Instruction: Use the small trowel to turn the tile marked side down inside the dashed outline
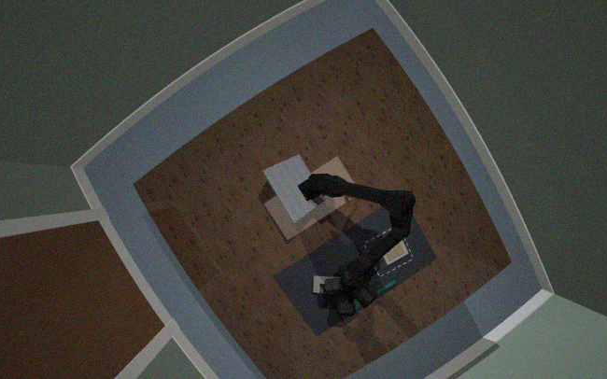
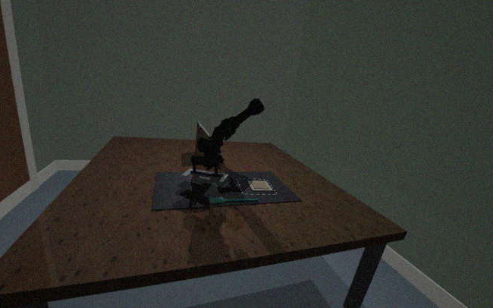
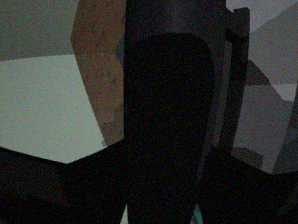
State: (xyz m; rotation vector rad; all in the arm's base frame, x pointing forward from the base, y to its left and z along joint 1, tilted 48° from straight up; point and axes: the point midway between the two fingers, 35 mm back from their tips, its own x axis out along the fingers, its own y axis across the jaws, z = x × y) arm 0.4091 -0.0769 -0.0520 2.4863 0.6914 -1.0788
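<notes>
Now: the trowel 20 mm behind my gripper tip, 20 mm to the left of it and 10 mm below it. Round my gripper tip: pale square tile: 20 mm behind, 280 mm to the left, 100 mm below; then teal bar: 110 mm ahead, 90 mm to the left, 100 mm below; then dark mat: 30 mm behind, 110 mm to the left, 120 mm below.
</notes>
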